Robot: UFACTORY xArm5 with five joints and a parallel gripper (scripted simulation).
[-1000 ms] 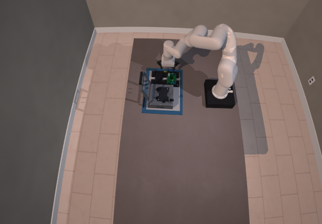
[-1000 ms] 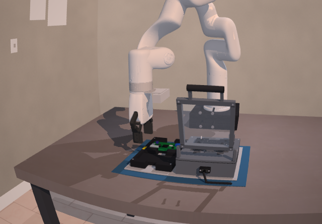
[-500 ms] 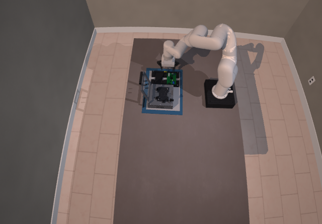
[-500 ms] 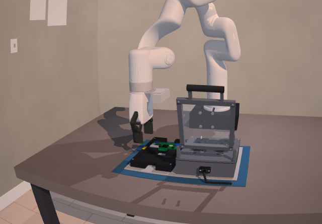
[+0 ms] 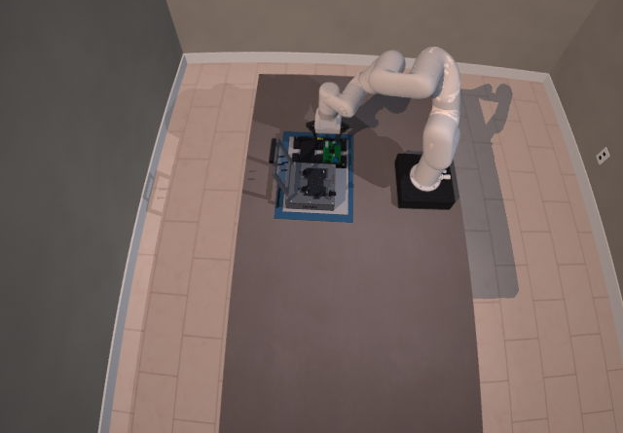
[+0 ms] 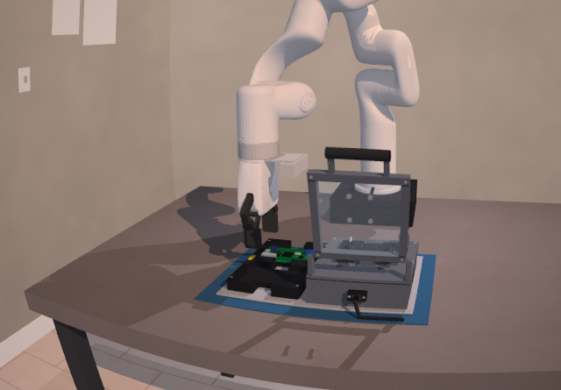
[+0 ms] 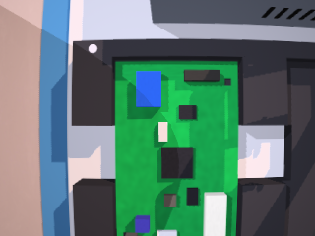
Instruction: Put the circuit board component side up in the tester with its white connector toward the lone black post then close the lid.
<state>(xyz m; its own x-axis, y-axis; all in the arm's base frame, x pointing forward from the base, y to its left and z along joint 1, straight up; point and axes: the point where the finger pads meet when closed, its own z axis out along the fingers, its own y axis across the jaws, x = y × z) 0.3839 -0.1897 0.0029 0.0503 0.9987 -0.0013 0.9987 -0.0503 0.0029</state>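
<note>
My gripper is now 2 cm past the green circuit board, 5 cm to the right of it and 5 cm above it. From my hand the other things lie so: clear lid 17 cm ahead, 21 cm to the left, 12 cm above; then nest 5 cm ahead, 22 cm to the left, 1 cm above.
</note>
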